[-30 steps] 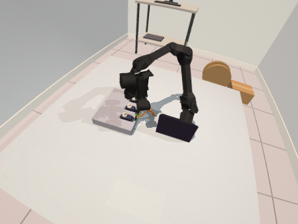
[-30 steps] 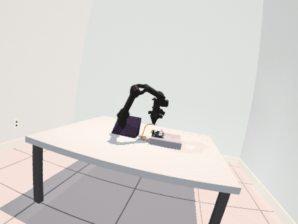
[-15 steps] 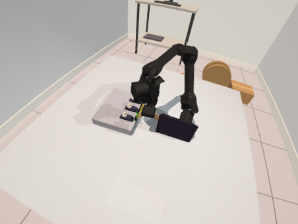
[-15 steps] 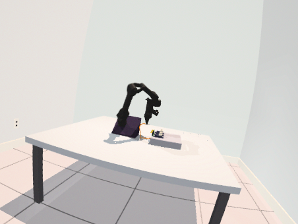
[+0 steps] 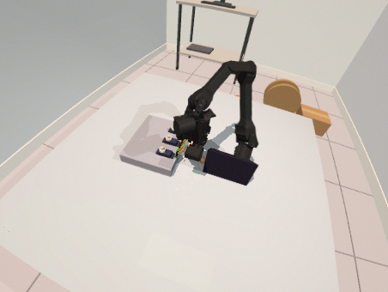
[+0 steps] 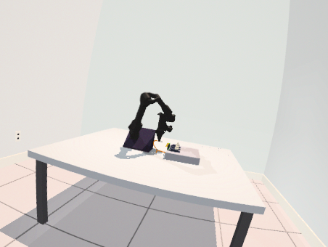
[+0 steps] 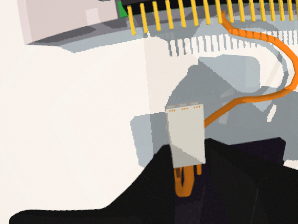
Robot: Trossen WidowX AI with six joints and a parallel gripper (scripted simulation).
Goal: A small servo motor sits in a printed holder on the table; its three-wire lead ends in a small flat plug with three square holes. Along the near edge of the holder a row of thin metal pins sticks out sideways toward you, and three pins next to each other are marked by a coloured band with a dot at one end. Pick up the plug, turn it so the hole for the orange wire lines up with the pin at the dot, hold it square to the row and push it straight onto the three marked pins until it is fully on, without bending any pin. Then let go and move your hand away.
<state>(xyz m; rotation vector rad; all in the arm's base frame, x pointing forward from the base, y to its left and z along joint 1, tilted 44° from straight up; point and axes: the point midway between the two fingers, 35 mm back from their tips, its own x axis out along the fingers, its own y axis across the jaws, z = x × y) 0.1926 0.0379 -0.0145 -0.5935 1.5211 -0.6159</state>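
The green band lies 80 mm ahead of my gripper tip. The rest, counted from my gripper tip: grey printed holder (240 mm ahead, 50 mm to the right, 50 mm below).
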